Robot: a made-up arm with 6 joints. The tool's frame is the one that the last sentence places. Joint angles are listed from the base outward.
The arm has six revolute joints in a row. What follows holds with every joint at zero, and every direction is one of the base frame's.
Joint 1 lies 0.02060 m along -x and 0.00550 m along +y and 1.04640 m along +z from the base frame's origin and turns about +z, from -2.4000 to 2.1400 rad.
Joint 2 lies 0.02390 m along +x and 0.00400 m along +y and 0.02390 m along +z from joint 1 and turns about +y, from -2.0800 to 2.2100 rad.
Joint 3 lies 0.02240 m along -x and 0.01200 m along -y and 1.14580 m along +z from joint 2 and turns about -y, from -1.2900 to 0.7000 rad.
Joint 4 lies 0.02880 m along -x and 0.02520 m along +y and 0.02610 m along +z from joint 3 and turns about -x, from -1.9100 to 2.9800 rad.
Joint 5 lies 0.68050 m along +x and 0.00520 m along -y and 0.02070 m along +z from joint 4 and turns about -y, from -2.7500 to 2.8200 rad.
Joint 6 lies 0.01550 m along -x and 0.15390 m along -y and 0.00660 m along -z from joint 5 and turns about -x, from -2.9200 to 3.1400 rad.
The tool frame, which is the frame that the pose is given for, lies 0.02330 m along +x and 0.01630 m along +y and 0.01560 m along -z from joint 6; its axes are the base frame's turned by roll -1.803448, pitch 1.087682 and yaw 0.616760 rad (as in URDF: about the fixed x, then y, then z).
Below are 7 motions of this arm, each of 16 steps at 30 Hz.
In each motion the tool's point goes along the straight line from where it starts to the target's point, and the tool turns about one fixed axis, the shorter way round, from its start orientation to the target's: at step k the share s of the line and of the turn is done. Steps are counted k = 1, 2, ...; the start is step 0. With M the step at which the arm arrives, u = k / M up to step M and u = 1 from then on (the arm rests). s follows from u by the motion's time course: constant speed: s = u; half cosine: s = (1 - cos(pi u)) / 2; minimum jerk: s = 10 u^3 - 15 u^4 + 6 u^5.
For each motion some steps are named. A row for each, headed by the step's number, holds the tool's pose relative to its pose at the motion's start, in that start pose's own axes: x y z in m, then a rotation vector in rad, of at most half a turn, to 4 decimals.
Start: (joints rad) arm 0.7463 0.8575 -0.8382 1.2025 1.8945 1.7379
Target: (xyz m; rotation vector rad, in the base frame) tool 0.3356 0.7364 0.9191 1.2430 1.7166 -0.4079
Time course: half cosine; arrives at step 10
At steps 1, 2, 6, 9, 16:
1: -0.0048 -0.0099 0.0012 -0.0091 -0.0084 -0.0256
2: -0.0188 -0.0386 0.0045 -0.0354 -0.0328 -0.0999
6: -0.1285 -0.2647 0.0311 -0.2429 -0.2246 -0.6850
9: -0.1916 -0.3945 0.0464 -0.3620 -0.3348 -1.0210
16: -0.1964 -0.4044 0.0476 -0.3711 -0.3432 -1.0466

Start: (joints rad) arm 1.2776 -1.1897 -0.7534 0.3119 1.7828 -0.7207
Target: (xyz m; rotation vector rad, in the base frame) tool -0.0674 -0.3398 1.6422 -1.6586 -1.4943 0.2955
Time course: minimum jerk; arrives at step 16
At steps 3, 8, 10, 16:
3: 0.0006 0.0051 0.0112 0.0203 0.0213 0.0531
8: 0.0064 0.0518 0.1152 0.2081 0.2181 0.5446
10: 0.0093 0.0751 0.1670 0.3017 0.3162 0.7894
16: 0.0128 0.1037 0.2304 0.4162 0.4363 1.0892

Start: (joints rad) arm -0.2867 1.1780 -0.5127 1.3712 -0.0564 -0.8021
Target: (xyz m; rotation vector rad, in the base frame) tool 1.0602 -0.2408 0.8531 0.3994 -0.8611 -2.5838
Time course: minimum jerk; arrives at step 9
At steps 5, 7, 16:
5: 0.0180 -0.0340 0.0313 -0.0569 0.1263 0.2540
7: 0.0276 -0.0521 0.0480 -0.0871 0.1934 0.3888
16: 0.0299 -0.0564 0.0520 -0.0943 0.2094 0.4209

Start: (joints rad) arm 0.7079 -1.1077 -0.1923 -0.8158 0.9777 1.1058
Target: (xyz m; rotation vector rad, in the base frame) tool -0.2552 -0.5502 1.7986 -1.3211 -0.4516 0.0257
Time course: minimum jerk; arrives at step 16
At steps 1, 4, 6, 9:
1: 0.0000 0.0006 -0.0002 0.0009 -0.0001 -0.0001
4: -0.0007 0.0294 -0.0097 0.0427 -0.0042 -0.0036
6: -0.0018 0.0782 -0.0258 0.1136 -0.0112 -0.0096
9: -0.0040 0.1749 -0.0577 0.2543 -0.0251 -0.0216

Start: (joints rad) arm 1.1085 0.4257 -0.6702 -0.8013 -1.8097 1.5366
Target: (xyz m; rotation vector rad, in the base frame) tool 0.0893 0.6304 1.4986 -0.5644 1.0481 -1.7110
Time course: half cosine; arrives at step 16
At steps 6, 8, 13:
6: -0.0137 -0.0575 -0.0749 -0.0559 0.0949 -0.0478
8: -0.0222 -0.0932 -0.1213 -0.0906 0.1538 -0.0775
13: -0.0407 -0.1707 -0.2221 -0.1659 0.2816 -0.1419

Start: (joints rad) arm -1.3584 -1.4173 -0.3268 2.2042 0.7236 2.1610
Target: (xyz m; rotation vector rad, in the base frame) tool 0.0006 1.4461 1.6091 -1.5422 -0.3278 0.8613
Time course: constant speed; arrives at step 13
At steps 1, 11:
1: 0.0184 0.0338 0.0203 -0.0128 -0.0074 0.0504
11: 0.2028 0.3718 0.2231 -0.1405 -0.0817 0.5549

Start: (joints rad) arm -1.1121 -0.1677 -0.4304 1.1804 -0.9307 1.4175
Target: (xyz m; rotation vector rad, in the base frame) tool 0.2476 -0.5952 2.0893 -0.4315 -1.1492 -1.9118
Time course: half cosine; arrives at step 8
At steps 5, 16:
5: -0.0536 -0.0086 -0.1431 -0.1705 0.0384 0.1079
16: -0.0776 -0.0124 -0.2070 -0.2466 0.0556 0.1561

